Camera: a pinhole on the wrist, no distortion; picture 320 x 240 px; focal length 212.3 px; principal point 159.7 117.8 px. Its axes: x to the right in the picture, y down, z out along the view. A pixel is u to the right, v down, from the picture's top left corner.
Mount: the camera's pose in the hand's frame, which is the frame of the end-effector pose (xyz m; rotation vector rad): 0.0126 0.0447 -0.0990 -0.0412 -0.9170 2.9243
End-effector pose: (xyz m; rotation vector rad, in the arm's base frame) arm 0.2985 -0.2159 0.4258 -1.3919 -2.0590 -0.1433
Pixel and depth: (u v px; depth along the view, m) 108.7 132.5 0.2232
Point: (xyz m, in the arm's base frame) 0.1664 -0.1837 0.4218
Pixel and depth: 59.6 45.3 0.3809
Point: 0.0586 0.0163 0.3202
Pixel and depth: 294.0 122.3 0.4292
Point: 0.0939 -0.4131 0.1212
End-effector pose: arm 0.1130 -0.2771 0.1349 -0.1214 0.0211 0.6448
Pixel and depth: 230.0 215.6 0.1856
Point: 0.1380 -0.4142 0.1562
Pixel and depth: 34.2 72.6 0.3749
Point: 0.3575 -0.2108 0.3882
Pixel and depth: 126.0 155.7 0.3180
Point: 0.2579 -0.3834 0.2810
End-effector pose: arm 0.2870 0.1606 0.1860 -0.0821 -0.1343 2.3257
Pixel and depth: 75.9 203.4 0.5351
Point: 0.4655 0.5880 0.4543
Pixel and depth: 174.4 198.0 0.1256
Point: 0.3396 0.2028 0.1712
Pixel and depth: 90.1 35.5 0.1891
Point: 0.2347 0.2098 0.2832
